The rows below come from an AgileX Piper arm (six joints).
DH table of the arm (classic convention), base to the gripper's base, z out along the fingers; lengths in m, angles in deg. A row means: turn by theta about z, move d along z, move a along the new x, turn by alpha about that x. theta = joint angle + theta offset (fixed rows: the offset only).
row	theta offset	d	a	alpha
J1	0	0.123	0	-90
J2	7.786	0	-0.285	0
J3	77.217	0	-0.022	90
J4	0	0.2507	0	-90
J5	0	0	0	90
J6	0	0.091	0	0
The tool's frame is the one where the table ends.
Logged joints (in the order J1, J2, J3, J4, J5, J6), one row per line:
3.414, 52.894, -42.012, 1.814, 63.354, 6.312
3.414, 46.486, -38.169, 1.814, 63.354, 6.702
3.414, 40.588, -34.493, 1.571, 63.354, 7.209
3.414, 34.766, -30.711, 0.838, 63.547, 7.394
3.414, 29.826, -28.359, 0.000, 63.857, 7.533
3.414, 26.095, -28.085, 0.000, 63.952, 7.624
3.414, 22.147, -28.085, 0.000, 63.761, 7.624
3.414, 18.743, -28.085, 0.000, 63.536, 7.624
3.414, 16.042, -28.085, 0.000, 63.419, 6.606
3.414, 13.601, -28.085, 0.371, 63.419, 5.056
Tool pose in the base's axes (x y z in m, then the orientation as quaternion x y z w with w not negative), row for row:
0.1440, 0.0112, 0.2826, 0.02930, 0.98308, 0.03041, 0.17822
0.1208, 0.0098, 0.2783, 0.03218, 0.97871, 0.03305, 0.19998
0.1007, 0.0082, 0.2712, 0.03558, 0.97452, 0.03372, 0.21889
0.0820, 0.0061, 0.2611, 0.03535, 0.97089, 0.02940, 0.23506
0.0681, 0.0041, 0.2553, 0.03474, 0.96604, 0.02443, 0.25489
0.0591, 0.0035, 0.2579, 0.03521, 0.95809, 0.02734, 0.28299
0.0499, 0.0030, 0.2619, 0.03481, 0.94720, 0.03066, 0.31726
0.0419, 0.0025, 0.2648, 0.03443, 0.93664, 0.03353, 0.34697
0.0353, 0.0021, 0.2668, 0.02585, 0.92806, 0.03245, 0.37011
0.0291, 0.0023, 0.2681, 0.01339, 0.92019, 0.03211, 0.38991
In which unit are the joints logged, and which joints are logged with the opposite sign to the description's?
The joints are logged in degrees. Opposite sign: none.
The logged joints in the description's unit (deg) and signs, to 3 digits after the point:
3.414, 52.894, -42.012, 1.814, 63.354, 6.312
3.414, 46.486, -38.169, 1.814, 63.354, 6.702
3.414, 40.588, -34.493, 1.571, 63.354, 7.209
3.414, 34.766, -30.711, 0.838, 63.547, 7.394
3.414, 29.826, -28.359, 0.000, 63.857, 7.533
3.414, 26.095, -28.085, 0.000, 63.952, 7.624
3.414, 22.147, -28.085, 0.000, 63.761, 7.624
3.414, 18.743, -28.085, 0.000, 63.536, 7.624
3.414, 16.042, -28.085, 0.000, 63.419, 6.606
3.414, 13.601, -28.085, 0.371, 63.419, 5.056

